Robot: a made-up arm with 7 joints.
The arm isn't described. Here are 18 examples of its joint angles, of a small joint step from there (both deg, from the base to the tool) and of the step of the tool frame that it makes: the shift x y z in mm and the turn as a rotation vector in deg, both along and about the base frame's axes.
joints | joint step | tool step
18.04 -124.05 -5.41 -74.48 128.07 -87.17 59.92 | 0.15 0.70 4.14 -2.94 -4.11 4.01 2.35 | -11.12 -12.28 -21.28 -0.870 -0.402 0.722
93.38 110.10 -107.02 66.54 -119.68 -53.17 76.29 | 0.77 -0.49 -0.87 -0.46 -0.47 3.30 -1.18 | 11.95 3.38 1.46 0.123 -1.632 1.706
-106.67 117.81 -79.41 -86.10 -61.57 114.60 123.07 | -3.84 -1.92 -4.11 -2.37 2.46 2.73 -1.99 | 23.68 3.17 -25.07 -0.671 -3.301 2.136
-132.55 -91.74 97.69 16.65 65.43 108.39 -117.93 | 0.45 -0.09 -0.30 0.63 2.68 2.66 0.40 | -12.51 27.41 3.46 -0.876 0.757 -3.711
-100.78 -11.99 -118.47 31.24 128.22 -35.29 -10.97 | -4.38 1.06 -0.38 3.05 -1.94 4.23 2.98 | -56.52 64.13 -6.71 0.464 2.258 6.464
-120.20 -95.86 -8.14 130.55 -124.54 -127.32 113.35 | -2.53 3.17 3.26 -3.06 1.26 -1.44 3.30 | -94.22 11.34 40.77 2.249 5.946 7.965
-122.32 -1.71 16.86 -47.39 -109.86 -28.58 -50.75 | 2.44 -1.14 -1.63 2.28 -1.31 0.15 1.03 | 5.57 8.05 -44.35 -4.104 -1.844 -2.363
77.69 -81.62 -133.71 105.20 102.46 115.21 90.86 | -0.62 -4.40 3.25 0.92 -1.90 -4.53 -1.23 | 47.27 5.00 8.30 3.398 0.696 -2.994
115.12 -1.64 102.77 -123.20 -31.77 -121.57 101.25 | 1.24 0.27 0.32 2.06 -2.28 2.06 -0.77 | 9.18 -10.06 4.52 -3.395 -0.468 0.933
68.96 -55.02 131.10 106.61 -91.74 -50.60 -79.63 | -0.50 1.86 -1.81 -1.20 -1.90 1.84 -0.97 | -9.37 -1.80 -0.45 1.610 -0.015 0.695
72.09 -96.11 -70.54 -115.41 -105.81 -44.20 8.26 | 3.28 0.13 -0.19 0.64 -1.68 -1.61 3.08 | -1.89 7.36 -0.60 -1.763 -1.065 -1.160
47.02 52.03 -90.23 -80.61 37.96 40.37 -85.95 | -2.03 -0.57 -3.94 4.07 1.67 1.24 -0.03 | -1.57 -32.73 -43.46 2.905 2.205 -3.223
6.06 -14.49 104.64 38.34 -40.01 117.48 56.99 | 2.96 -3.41 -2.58 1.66 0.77 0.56 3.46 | 12.86 6.33 17.05 -1.971 -2.678 4.095
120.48 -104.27 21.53 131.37 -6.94 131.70 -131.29 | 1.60 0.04 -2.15 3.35 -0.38 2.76 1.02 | 35.57 25.84 2.70 -2.229 2.194 1.391
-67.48 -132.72 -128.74 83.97 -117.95 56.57 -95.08 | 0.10 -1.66 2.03 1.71 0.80 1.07 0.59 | 5.53 -14.91 4.77 -1.927 0.410 -0.589
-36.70 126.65 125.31 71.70 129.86 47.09 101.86 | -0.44 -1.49 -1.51 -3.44 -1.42 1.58 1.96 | -2.45 29.36 9.32 5.021 -1.632 1.058
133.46 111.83 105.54 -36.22 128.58 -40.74 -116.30 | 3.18 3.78 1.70 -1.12 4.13 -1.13 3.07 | 28.41 2.93 69.18 -6.828 4.513 4.492
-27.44 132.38 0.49 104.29 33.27 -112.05 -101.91 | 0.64 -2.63 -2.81 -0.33 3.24 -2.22 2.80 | 4.35 -31.89 6.18 1.460 1.336 6.991
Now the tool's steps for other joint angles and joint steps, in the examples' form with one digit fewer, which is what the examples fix.
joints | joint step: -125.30 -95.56 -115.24 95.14 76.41 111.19 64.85 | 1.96 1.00 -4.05 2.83 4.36 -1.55 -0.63
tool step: 3.8 -24.2 -43.6 -4.08 7.94 -5.46
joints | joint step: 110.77 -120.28 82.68 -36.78 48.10 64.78 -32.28 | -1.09 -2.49 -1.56 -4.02 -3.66 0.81 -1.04
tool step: -9.3 -41.8 4.1 0.75 1.71 5.95
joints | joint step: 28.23 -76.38 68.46 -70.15 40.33 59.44 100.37 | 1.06 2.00 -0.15 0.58 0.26 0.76 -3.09
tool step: 22.4 -10.8 1.2 -0.75 -1.89 1.53
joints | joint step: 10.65 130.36 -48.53 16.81 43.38 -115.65 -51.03 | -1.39 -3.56 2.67 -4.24 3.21 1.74 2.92
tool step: -1.9 -14.1 2.0 0.45 1.84 -0.03
